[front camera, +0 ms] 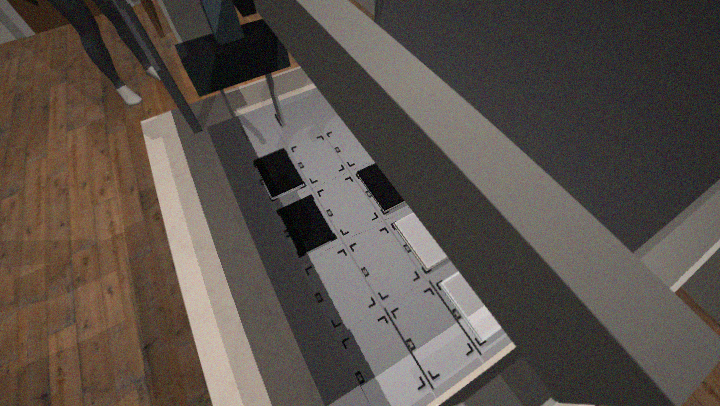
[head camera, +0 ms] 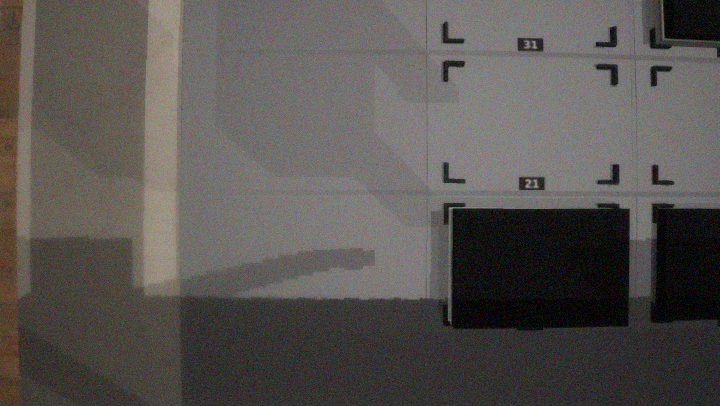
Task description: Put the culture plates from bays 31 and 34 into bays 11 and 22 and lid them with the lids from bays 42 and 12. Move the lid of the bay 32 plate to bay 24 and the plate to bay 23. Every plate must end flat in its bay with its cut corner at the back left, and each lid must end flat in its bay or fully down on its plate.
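My gripper is open and empty, raised over the deck's far end, left of bays 11 and 21. It does not show in the head view. A plate in bay 11 carries a black lid; its pale edge shows beneath, and it looks flat. A black lid lies in bay 12. A black-lidded plate is in bay 32. A white plate is in bay 34. Bays 21, 22, 23, 24 and 31 hold no plate or lid. Bay 42 is hidden. Cut corners cannot be made out.
Another white piece lies in bay 33. The large gantry beam crosses the front view and hides the deck's back row. A pale raised rim edges the deck. A person's legs show at the upper left.
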